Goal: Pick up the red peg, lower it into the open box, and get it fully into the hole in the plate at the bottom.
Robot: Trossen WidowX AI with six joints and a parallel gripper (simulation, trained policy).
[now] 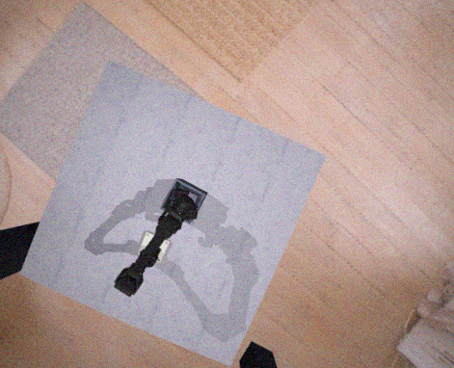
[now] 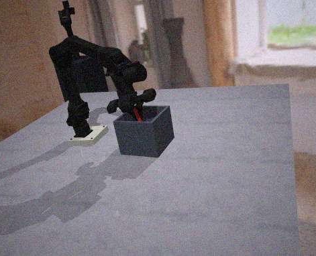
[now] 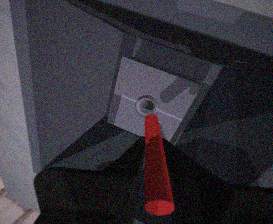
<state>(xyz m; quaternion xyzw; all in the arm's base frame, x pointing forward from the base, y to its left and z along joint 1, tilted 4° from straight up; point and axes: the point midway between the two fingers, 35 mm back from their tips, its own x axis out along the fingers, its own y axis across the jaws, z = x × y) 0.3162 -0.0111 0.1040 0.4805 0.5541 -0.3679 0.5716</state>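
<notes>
The red peg lies 10 mm to the right of my gripper tip and 10 mm above it. Also, from my gripper tip: light grey plate: 60 mm below, 20 mm ahead, 10 mm to the right.
</notes>
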